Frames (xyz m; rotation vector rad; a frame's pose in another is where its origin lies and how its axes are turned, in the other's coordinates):
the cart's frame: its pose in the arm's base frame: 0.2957 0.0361 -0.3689 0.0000 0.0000 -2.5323
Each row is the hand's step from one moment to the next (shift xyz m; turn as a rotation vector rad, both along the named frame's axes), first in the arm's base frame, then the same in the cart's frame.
Working: the arm's base frame: its pose in the cart's frame: 0.2631 -0.1396 0.3689 0.0000 0.0000 2.5323

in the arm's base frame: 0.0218 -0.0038 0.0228 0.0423 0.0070 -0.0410
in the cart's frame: -0.0157 0.0156 0.0228 -0.0387 0.0185 -0.0410
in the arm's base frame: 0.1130 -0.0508 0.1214 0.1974 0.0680 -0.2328
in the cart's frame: -0.0636 0.1063 0.1214 -0.2008 0.0572 -0.2328
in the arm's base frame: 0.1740 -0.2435 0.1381 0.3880 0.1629 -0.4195
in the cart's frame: -0.0033 0.2993 0.1381 -0.4114 0.0885 -0.4195
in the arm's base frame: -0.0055 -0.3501 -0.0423 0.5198 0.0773 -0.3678
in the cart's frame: 0.2049 0.2840 -0.0423 -0.4705 0.2341 -0.3678
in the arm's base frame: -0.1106 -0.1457 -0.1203 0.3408 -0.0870 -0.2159
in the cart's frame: 0.1741 0.0562 -0.1203 -0.2297 0.2664 -0.2159
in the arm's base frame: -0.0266 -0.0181 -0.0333 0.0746 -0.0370 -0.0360
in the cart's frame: 0.0322 -0.0004 -0.0333 -0.0400 0.0730 -0.0360
